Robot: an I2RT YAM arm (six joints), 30 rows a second.
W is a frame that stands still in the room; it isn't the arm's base.
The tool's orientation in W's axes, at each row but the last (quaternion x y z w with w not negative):
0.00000, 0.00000, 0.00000, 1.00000
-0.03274, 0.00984, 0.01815, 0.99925
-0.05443, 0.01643, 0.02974, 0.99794
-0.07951, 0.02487, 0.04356, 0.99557
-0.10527, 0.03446, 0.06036, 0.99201
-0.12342, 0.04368, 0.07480, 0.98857
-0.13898, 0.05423, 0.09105, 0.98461
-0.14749, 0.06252, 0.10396, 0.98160
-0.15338, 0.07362, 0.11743, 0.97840
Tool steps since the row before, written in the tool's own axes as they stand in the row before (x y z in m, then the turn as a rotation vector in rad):
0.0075, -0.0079, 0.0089, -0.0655, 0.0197, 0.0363
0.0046, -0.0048, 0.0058, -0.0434, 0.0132, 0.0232
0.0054, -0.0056, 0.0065, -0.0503, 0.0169, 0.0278
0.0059, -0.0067, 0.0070, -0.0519, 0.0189, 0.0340
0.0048, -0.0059, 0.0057, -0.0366, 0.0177, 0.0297
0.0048, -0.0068, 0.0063, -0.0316, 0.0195, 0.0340
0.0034, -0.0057, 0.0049, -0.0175, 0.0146, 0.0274
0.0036, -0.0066, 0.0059, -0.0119, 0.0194, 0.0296
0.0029, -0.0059, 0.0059, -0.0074, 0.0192, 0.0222
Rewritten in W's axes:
0.0075, -0.0079, 0.0089, -0.0655, 0.0197, 0.0363
0.0049, -0.0042, 0.0060, -0.0434, 0.0131, 0.0232
0.0059, -0.0045, 0.0069, -0.0504, 0.0169, 0.0276
0.0068, -0.0050, 0.0076, -0.0519, 0.0197, 0.0335
0.0058, -0.0040, 0.0064, -0.0368, 0.0194, 0.0283
0.0062, -0.0043, 0.0072, -0.0319, 0.0229, 0.0315
0.0048, -0.0034, 0.0057, -0.0177, 0.0187, 0.0246
0.0055, -0.0037, 0.0069, -0.0131, 0.0249, 0.0245
0.0049, -0.0030, 0.0067, -0.0096, 0.0233, 0.0168

